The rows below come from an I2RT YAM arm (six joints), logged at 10 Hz.
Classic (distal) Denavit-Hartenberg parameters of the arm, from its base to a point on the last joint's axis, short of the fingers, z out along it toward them. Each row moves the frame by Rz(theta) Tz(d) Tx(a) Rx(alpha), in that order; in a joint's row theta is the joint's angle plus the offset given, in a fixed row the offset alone. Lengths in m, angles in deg.
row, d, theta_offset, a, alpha
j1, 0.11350, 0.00, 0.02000, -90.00
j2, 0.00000, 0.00, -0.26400, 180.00
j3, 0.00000, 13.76, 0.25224, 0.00
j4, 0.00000, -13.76, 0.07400, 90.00
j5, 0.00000, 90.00, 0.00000, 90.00
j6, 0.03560, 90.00, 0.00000, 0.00
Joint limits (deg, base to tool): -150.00..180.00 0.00..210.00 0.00..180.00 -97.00..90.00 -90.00..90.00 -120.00..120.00
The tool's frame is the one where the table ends.
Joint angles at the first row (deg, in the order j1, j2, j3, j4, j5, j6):
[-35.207, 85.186, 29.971, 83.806, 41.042, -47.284]
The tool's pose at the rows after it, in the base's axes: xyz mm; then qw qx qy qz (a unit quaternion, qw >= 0):
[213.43, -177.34, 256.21, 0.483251, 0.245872, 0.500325, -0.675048]
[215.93, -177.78, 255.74, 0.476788, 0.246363, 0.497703, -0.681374]
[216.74, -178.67, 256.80, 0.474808, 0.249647, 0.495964, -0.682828]
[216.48, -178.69, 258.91, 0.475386, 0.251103, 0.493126, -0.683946]
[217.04, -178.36, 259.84, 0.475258, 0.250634, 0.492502, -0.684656]
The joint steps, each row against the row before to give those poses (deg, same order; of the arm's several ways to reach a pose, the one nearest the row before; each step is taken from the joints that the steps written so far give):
[0.361, 1.529, 0.077, 3.218, 0.469, -2.162]
[0.297, 1.080, 0.509, 1.434, 0.817, -1.438]
[-0.013, 0.198, 0.422, 0.049, 0.456, -0.177]
[-0.023, -0.249, 0.220, -0.021, 0.117, -0.148]
[0.129, -0.034, 0.167, 0.006, 0.086, -0.248]

